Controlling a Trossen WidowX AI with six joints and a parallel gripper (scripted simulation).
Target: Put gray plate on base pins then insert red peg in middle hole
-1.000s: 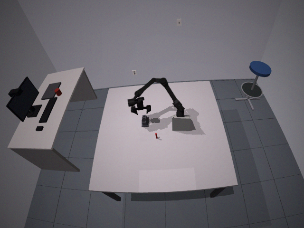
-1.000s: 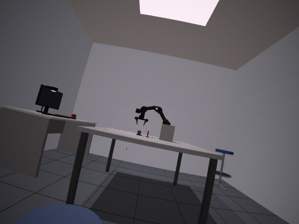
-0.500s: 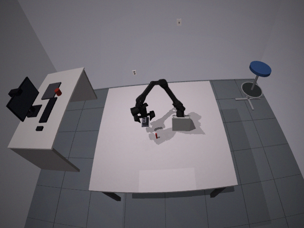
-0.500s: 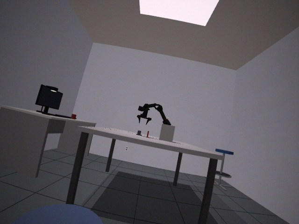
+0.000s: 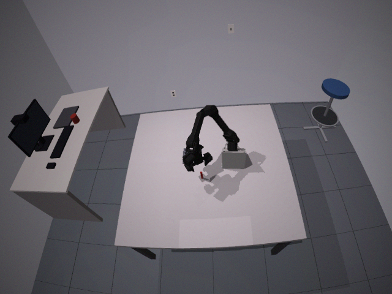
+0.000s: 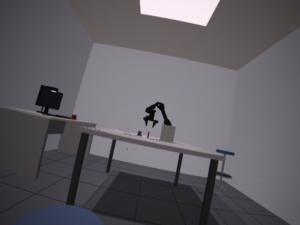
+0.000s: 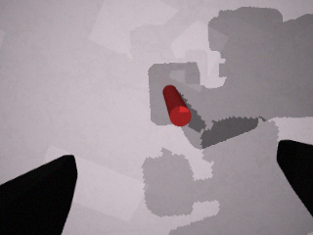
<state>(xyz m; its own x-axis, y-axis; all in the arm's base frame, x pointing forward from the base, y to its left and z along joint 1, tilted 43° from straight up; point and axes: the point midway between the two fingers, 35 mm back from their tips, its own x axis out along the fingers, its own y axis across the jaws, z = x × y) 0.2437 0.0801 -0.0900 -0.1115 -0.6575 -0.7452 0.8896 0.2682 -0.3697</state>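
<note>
Right now my gripper tip is 10 mm past the red peg and 100 mm above it. From my gripper tip the other things lie so: gray plate (110 mm ahead, 210 mm to the right, 90 mm below).
</note>
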